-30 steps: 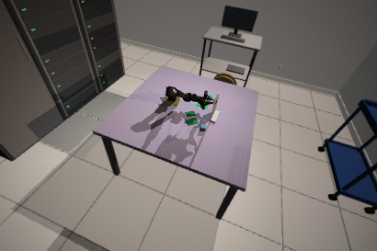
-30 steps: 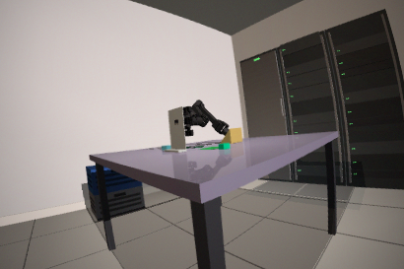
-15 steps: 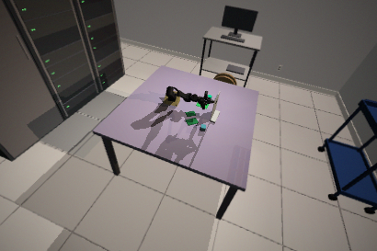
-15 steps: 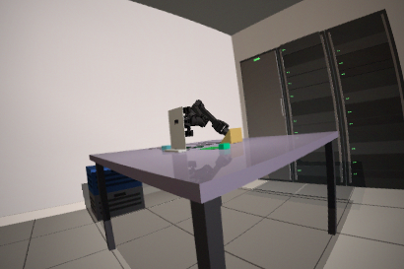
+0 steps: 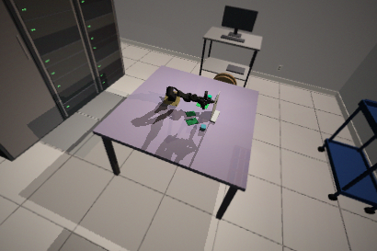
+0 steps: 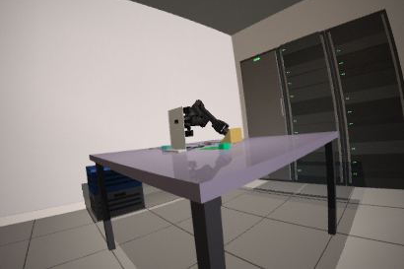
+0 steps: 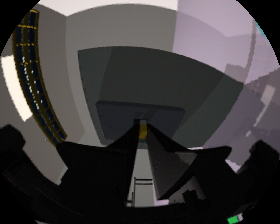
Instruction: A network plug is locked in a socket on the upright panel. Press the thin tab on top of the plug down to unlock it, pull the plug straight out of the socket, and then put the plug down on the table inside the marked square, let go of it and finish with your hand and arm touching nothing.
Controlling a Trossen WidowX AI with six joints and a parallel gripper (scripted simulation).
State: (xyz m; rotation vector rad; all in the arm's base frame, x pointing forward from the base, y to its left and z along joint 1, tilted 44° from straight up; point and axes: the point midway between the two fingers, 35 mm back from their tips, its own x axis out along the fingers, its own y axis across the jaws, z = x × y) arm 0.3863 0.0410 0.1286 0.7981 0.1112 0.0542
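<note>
Now: the green marked square 11 cm behind my gripper tip, 14 cm to the left of it and 17 cm below it. Round my gripper tip: white plug right at my gripper tip; then grey panel 3 cm ahead, 6 cm below; then cyan block 4 cm behind, 20 cm to the right, 16 cm below.
</note>
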